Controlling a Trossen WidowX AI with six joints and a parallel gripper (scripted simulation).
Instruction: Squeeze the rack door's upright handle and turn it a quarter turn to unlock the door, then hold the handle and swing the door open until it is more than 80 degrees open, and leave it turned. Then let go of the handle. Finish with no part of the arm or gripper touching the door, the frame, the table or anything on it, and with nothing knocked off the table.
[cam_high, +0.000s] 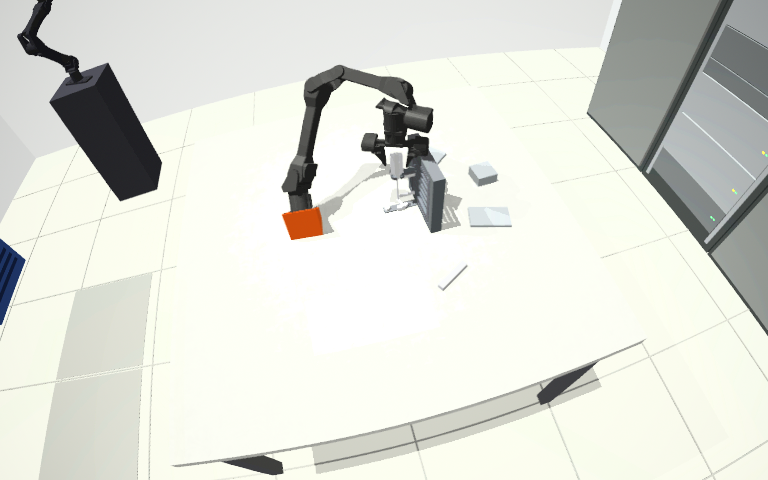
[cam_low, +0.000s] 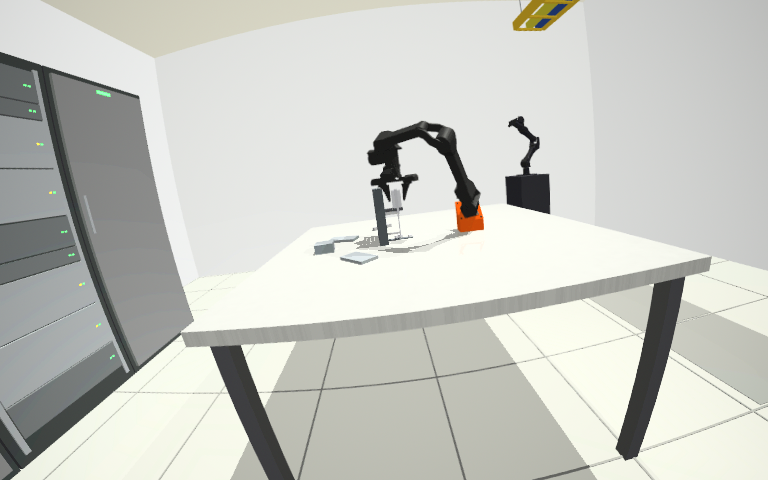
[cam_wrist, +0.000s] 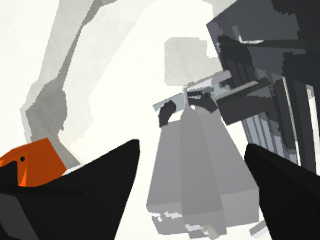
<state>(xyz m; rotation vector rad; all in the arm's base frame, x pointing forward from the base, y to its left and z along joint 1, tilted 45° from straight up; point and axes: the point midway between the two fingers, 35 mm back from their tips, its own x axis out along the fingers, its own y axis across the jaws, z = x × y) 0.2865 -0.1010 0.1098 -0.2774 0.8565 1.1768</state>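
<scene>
The upright handle is 30 mm below my gripper tip and 10 mm to the right of it. The rest, counted from my gripper tip: flat grey plate: 260 mm ahead, 150 mm to the right, 150 mm below.
</scene>
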